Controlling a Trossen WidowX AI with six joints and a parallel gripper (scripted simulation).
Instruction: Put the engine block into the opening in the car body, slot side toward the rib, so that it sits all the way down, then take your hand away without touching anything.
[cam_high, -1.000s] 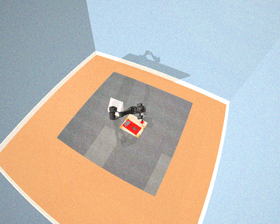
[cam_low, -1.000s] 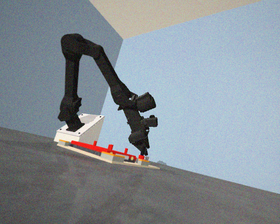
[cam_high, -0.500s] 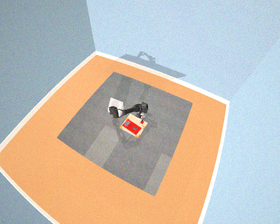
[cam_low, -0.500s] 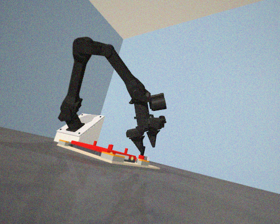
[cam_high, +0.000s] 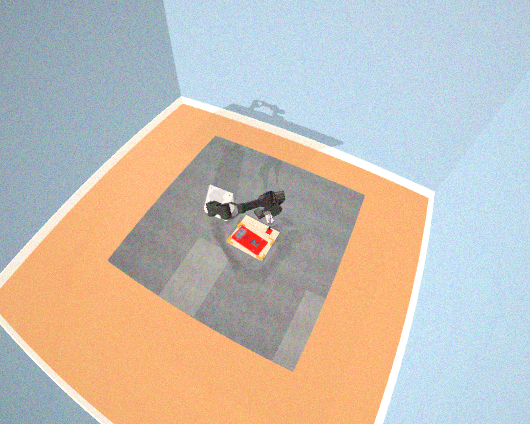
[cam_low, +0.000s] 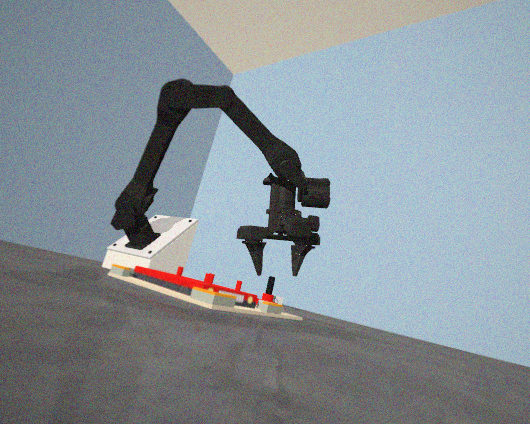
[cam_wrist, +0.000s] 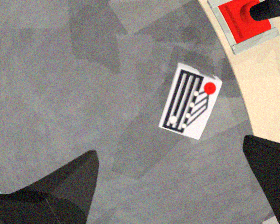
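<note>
The engine block is 1 cm ahead of my gripper tip, 1 cm to the right of it and 6 cm below it. Also, from my gripper tip: cream base plate 3 cm behind, 19 cm to the right, 6 cm below.
</note>
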